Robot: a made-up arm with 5 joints.
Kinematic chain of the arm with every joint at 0, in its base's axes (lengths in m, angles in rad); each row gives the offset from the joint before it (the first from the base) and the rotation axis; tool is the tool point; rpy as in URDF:
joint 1: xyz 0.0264 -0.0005 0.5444 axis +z
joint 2: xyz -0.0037 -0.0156 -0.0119 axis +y
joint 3: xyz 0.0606 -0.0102 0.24 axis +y
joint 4: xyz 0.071 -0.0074 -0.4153 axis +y
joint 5: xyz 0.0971 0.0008 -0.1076 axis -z
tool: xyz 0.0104 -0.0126 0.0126 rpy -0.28 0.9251 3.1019
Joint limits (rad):
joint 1: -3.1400..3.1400
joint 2: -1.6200..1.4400
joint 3: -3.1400..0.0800
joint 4: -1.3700..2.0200
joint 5: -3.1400..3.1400
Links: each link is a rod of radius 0.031 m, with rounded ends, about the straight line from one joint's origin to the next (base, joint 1, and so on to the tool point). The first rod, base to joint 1, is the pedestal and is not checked.
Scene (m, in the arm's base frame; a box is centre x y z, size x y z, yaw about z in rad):
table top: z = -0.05
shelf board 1: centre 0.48 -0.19 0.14 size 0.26 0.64 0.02 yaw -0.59
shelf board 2: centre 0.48 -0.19 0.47 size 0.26 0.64 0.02 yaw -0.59
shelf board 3: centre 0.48 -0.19 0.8 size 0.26 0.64 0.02 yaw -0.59
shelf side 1: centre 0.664 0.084 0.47 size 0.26 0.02 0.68 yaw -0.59
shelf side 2: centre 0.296 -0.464 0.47 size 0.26 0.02 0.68 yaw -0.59
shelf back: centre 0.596 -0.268 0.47 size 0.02 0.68 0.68 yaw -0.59
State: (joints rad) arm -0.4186 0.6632 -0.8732 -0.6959 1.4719
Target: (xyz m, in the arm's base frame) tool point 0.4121 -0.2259 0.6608
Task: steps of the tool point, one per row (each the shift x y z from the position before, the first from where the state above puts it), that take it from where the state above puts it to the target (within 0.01 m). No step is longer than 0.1 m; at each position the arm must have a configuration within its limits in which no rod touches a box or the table.
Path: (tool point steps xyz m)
1: -0.0179 0.0847 0.0173
2: -0.0375 0.0740 0.0143
3: -0.0529 0.0584 0.0107
4: -0.0632 0.0395 0.0066
5: 0.0376 -0.0332 0.0755
6: 0.0096 -0.0414 0.0817
7: -0.0200 -0.0394 0.0807
8: -0.0461 -0.0277 0.0723
9: 0.0530 -0.0301 0.0147
10: 0.0544 -0.0360 0.0003
11: 0.0522 -0.0408 -0.0150

